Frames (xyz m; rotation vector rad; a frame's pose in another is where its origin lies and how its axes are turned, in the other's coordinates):
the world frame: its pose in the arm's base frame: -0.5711 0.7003 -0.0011 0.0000 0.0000 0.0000
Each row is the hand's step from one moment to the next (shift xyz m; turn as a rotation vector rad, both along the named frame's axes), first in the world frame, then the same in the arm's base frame.
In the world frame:
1: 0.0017 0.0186 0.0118 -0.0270 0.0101 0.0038
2: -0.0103 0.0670 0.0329 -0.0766 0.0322 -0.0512
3: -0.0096 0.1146 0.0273 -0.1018 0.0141 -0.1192
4: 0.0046 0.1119 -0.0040 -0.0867 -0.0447 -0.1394
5: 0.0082 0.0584 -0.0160 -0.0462 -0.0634 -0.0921
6: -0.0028 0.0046 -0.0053 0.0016 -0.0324 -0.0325
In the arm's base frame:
1: 0.0017 0.0186 0.0118 -0.0270 0.0101 0.0038
2: -0.0103 0.0670 0.0329 -0.0766 0.0322 -0.0512
3: -0.0096 0.1146 0.0273 -0.1018 0.0141 -0.1192
4: 0.0046 0.1119 -0.0040 -0.0867 -0.0447 -0.1394
5: 0.0082 0.0584 -0.0160 -0.0462 -0.0634 -0.0921
6: -0.0028 0.0046 -0.0053 0.0016 -0.0324 -0.0325

